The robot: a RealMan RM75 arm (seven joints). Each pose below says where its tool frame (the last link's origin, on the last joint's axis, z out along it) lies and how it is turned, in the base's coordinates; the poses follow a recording.
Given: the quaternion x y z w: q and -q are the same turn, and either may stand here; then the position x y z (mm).
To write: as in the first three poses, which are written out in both.
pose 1, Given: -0.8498 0.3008 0.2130 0.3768 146 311 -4
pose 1, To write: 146 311 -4 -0.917 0.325 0.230 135.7
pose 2, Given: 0.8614 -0.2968 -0.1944 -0.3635 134 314 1
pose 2, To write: 134 314 1 -0.925 0.319 0.209 137.4
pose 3, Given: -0.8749 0.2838 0.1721 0.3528 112 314 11
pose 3, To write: 112 314 11 -0.935 0.303 0.184 138.7
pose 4, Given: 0.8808 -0.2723 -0.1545 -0.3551 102 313 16
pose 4, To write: 102 313 16 -0.942 0.291 0.165 138.4
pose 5, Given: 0.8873 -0.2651 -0.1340 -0.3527 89 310 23
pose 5, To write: 89 310 23 -0.948 0.283 0.143 138.7
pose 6, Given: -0.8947 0.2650 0.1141 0.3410 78 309 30
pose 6, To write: 78 309 30 -0.952 0.282 0.121 140.1
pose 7, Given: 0.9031 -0.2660 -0.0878 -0.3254 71 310 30
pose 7, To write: 71 310 30 -0.955 0.281 0.093 142.0
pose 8, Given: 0.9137 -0.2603 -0.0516 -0.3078 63 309 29
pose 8, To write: 63 309 29 -0.960 0.274 0.054 144.1
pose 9, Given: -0.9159 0.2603 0.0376 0.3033 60 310 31
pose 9, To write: 60 310 31 -0.961 0.273 0.039 144.7
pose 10, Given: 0.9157 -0.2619 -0.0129 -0.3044 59 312 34
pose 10, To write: 59 312 34 -0.961 0.275 0.014 144.6
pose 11, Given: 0.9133 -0.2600 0.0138 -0.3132 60 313 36
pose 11, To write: 60 313 36 -0.962 0.274 -0.015 143.5
